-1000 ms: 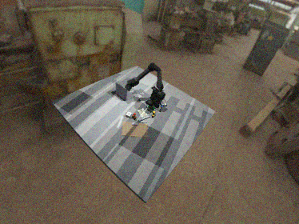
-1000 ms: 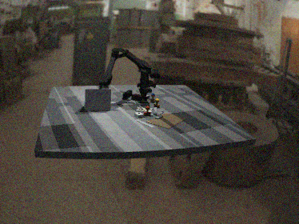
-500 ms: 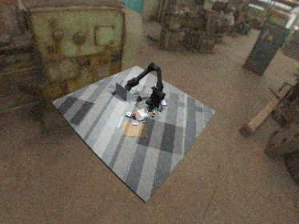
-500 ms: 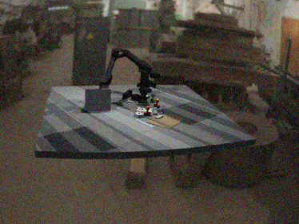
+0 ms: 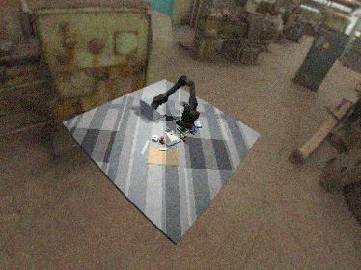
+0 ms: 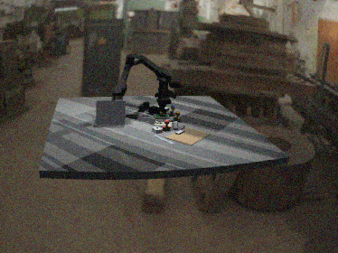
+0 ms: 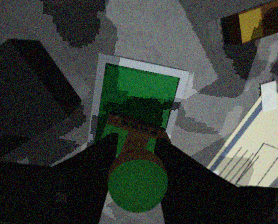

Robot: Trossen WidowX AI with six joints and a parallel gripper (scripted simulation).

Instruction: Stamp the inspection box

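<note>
The green ink pad is 4 cm below my gripper tip. From my gripper tip the other things lie so: dark block: 10 cm to the left, 2 cm below, 2 cm behind; pass stamp: right at my gripper tip; yellow-knobbed stamp: 9 cm ahead, 6 cm to the right, 2 cm below.
</note>
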